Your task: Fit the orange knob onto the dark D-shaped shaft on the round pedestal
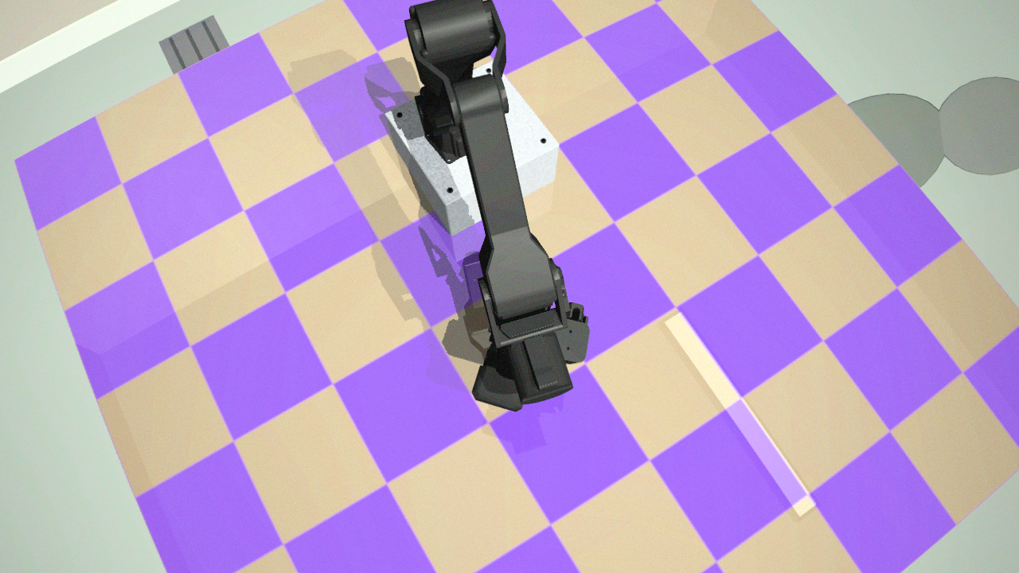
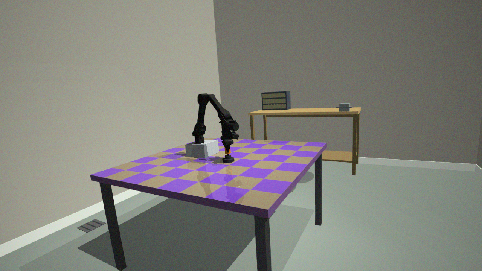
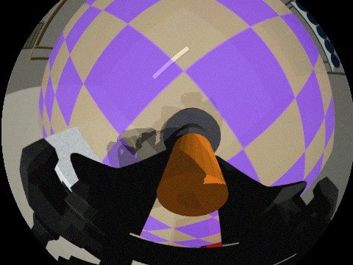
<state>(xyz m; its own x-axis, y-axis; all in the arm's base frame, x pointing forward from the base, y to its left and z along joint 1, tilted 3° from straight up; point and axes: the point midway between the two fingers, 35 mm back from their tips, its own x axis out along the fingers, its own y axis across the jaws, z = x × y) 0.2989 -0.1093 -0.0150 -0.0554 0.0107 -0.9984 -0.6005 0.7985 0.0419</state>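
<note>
My gripper tip is 20 mm below the orange knob. Round my gripper tip: D-shaped shaft: 40 mm below.
</note>
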